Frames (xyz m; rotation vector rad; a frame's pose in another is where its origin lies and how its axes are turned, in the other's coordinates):
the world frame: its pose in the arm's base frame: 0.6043 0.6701 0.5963 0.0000 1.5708 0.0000
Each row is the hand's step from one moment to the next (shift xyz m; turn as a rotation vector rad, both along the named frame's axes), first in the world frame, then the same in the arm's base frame.
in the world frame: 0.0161 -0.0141 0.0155 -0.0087 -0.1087 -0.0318
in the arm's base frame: 0.0155 -0.0141 -0.0161 -0.0318 -0.1087 0.0087
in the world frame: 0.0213 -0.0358 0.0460 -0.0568 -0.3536 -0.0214
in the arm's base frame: 0.0460 -0.0358 -0.0213 -0.0214 -0.3536 0.0568
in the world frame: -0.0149 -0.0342 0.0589 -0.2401 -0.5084 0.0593
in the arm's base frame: 0.0589 -0.0342 0.0149 0.0593 -0.5084 0.2401
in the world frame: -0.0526 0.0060 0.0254 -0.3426 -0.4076 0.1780
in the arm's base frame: 0.0254 0.0060 0.0526 0.1780 -0.4076 0.3426
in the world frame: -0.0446 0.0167 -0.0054 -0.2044 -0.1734 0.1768
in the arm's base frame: -0.0054 0.0167 0.0446 0.1768 -0.1734 0.2044
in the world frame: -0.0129 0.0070 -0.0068 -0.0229 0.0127 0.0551
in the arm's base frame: -0.0068 0.0070 0.0129 0.0551 0.0127 0.0229
